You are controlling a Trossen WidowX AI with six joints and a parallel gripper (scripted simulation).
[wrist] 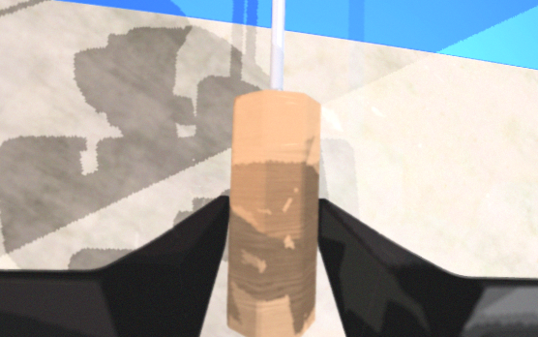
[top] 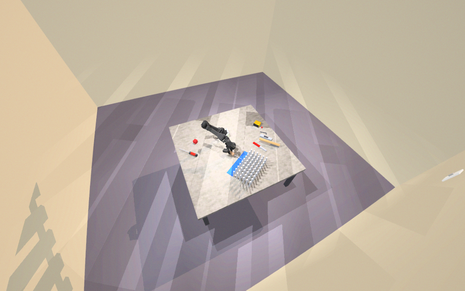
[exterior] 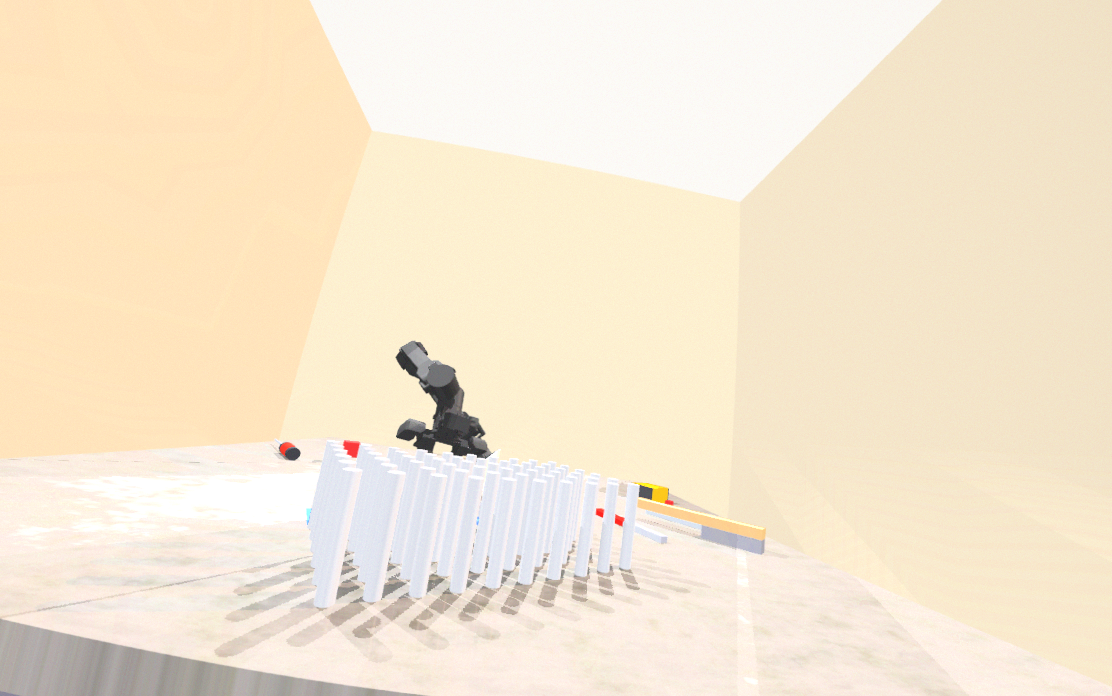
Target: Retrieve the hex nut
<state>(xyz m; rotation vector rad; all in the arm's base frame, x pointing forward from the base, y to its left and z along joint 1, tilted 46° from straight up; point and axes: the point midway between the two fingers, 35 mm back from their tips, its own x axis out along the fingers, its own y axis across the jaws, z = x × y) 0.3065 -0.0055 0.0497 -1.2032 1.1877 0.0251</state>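
Right now the blue taped strip is 140 mm ahead of my gripper tip, 50 mm to the left of it and 30 mm below it. Also, from my gripper tip: red-handled tool: 390 mm to the left, 30 mm below; tool with pale metal rod: 80 mm ahead, 60 mm to the left; red block: 360 mm to the right, 320 mm behind, 10 mm below.
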